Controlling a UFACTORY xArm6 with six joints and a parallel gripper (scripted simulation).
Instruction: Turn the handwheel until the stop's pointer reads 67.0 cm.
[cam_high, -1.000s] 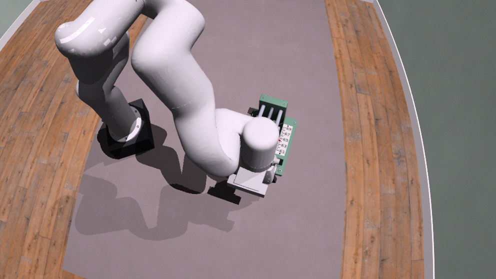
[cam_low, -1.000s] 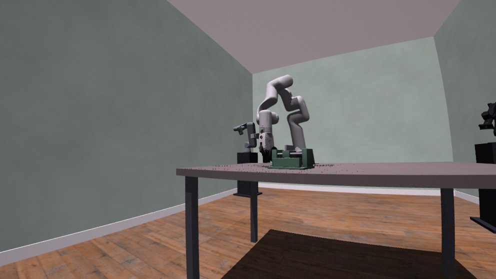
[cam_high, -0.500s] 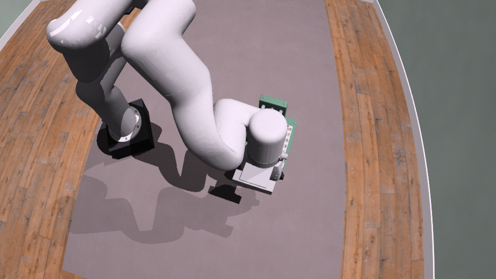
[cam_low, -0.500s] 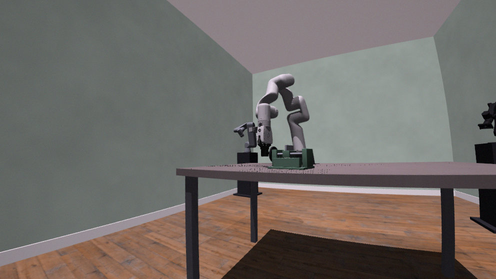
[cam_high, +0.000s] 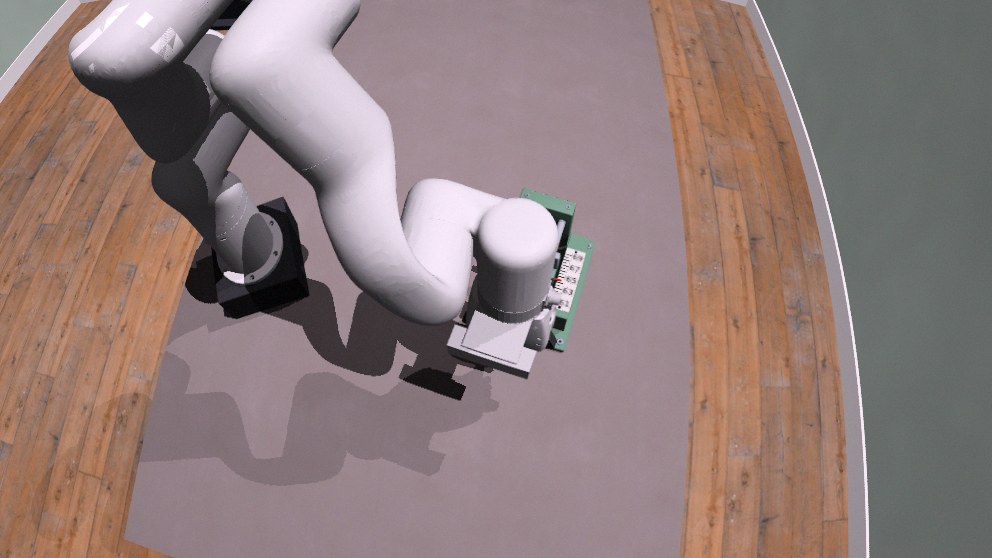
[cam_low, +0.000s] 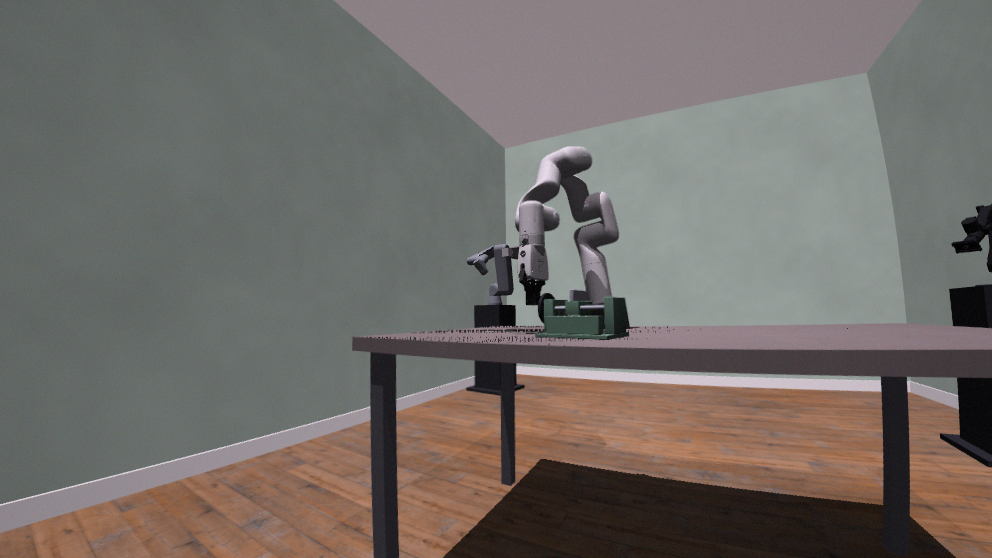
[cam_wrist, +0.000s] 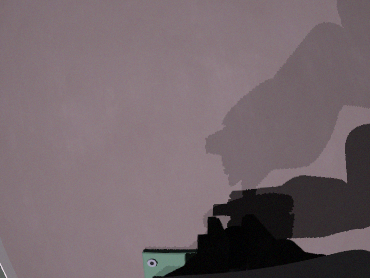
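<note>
The black handwheel is 20 mm to the left of my hand and 10 mm below it. The rest, counted from my hand: stop block 10 mm ahead, 140 mm to the left, 20 mm below.
</note>
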